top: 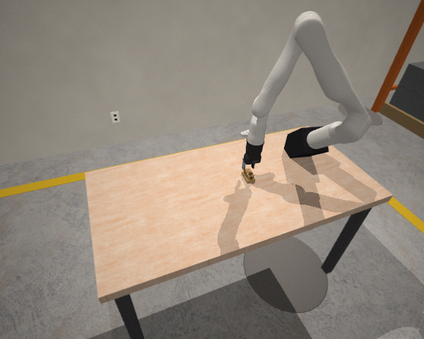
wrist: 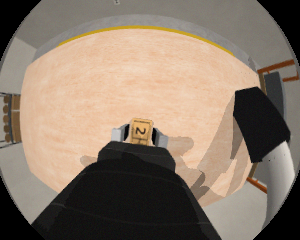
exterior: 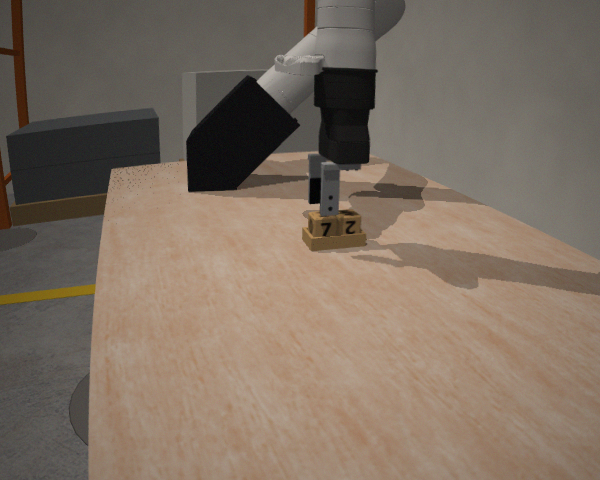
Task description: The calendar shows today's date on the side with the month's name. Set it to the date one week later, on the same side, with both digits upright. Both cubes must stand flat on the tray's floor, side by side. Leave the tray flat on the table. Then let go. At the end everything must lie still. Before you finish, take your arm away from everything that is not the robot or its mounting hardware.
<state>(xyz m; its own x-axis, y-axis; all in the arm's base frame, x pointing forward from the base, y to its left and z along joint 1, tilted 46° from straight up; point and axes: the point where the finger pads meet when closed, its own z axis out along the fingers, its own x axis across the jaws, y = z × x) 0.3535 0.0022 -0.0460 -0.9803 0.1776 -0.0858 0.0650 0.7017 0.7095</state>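
Right now the wooden tray is 60 mm below my hand and 20 mm to the left of it.
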